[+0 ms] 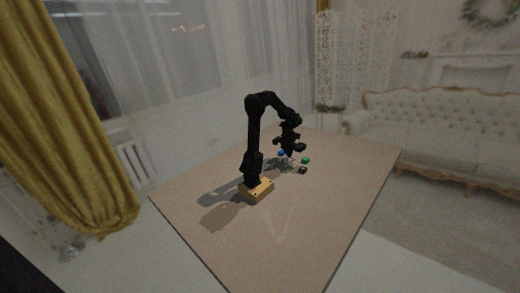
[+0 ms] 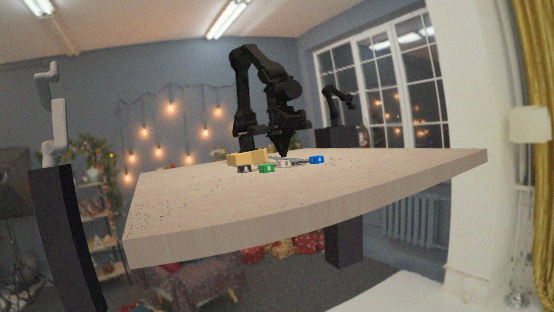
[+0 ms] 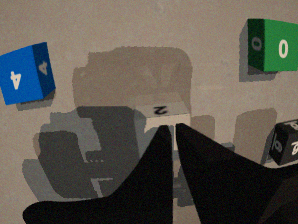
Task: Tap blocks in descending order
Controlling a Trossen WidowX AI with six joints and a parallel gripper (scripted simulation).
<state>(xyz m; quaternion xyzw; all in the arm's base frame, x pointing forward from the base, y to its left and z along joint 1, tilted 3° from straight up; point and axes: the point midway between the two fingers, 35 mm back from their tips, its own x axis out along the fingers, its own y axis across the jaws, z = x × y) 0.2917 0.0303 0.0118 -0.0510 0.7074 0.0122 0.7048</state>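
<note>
Right now the white block is 10 mm behind my gripper tip and 20 mm below it. The rest, counted from my gripper tip: black block (30 mm behind, 120 mm to the right, 20 mm below); blue block (30 mm ahead, 90 mm to the left, 20 mm below); green block (50 mm ahead, 70 mm to the right, 20 mm below).
</note>
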